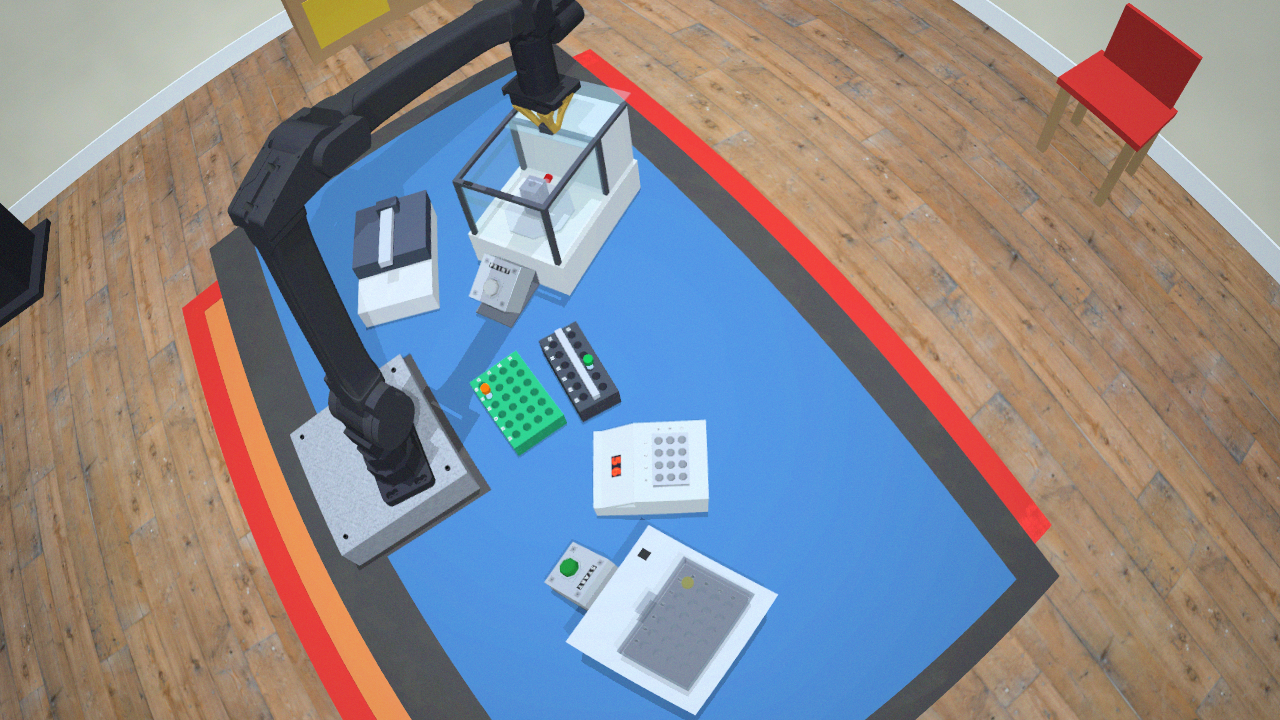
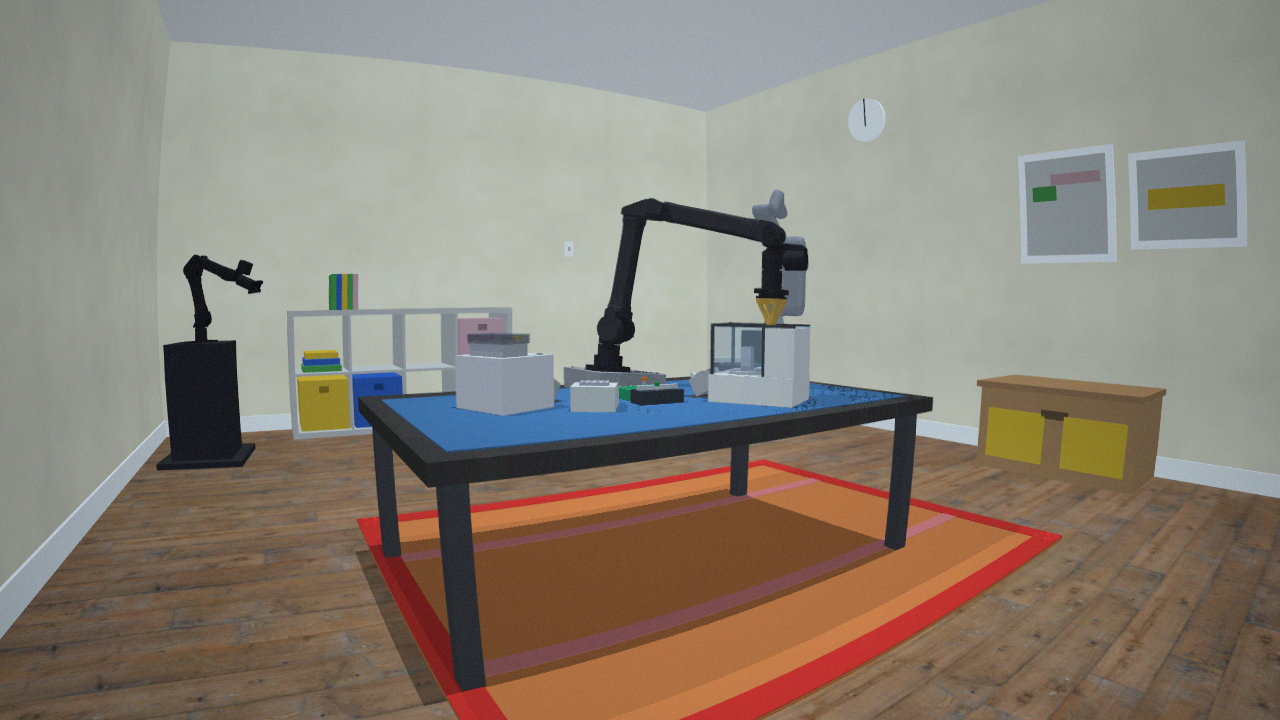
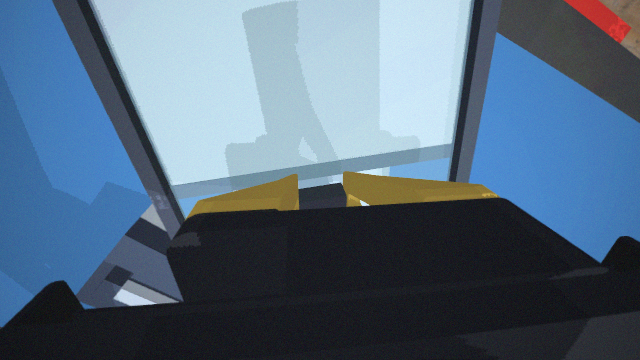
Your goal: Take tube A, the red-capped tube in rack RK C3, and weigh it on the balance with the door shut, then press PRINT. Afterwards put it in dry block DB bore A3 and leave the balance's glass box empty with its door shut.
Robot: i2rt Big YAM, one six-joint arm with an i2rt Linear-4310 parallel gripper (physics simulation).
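My gripper (image 1: 548, 128) (image 2: 771, 322) (image 3: 320, 184) points down over the balance (image 1: 583, 255) (image 2: 751, 390), shut on the dark handle (image 3: 322, 197) of its glass top door. The door pane (image 3: 200, 125) is slid back over the white rear housing, and the front part of the box's top is open. Tube A's red cap (image 1: 547, 177) shows inside the glass box, by the grey holder (image 1: 534, 188) on the pan; the tube's body is mostly hidden. The PRINT console (image 1: 502, 284) stands in front of the balance. A white block (image 1: 617, 497) with a grid of bores and a red display looks like the dry block.
A green rack (image 1: 528, 438) with an orange-capped tube and a black rack (image 1: 586, 407) with a green-capped tube stand before the balance. A dark-lidded white device (image 1: 398, 300) is left of it. A large white machine (image 1: 595, 635) with a green-button box (image 1: 586, 586) stands at the near end.
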